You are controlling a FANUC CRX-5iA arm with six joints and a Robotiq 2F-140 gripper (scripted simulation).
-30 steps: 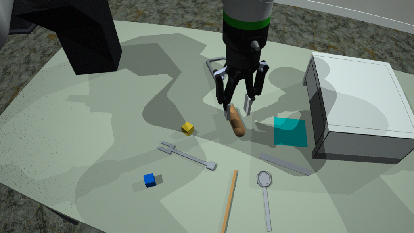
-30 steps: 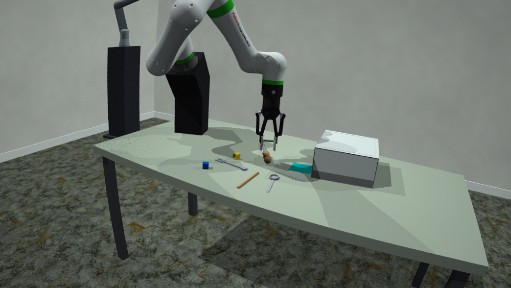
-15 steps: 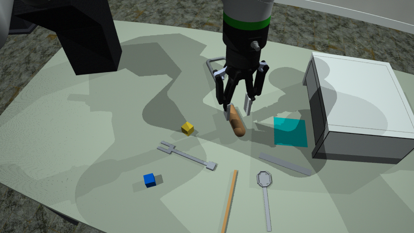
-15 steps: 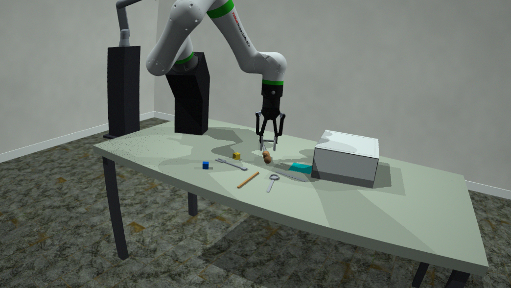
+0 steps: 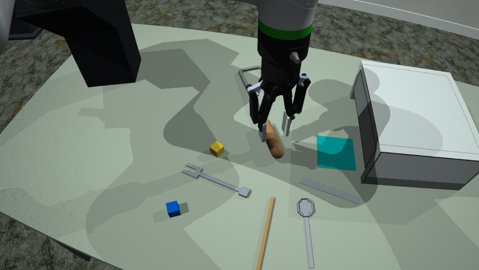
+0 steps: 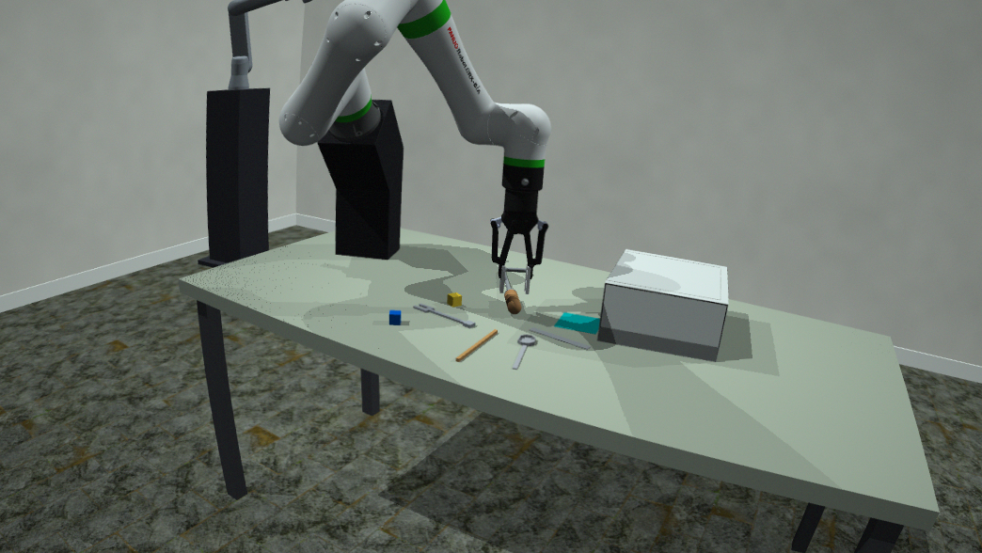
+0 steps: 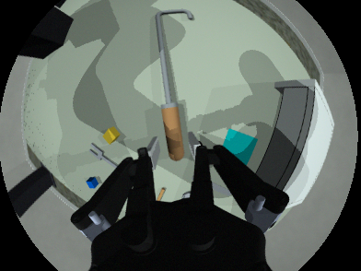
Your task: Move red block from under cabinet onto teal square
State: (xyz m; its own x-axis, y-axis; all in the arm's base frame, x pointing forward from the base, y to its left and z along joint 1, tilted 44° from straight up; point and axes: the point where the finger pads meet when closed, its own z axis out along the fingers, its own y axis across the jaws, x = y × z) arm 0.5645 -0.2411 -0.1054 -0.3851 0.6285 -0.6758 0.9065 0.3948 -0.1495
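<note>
My gripper is now 14 cm past the yellow cube, 3 cm to the left of it and 7 cm above it. Round my hand: teal square (17 cm ahead, 8 cm below); then flat grey bar (14 cm ahead, 11 cm to the right, 8 cm below); then grey fork tool (12 cm behind, 12 cm to the right, 7 cm below).
</note>
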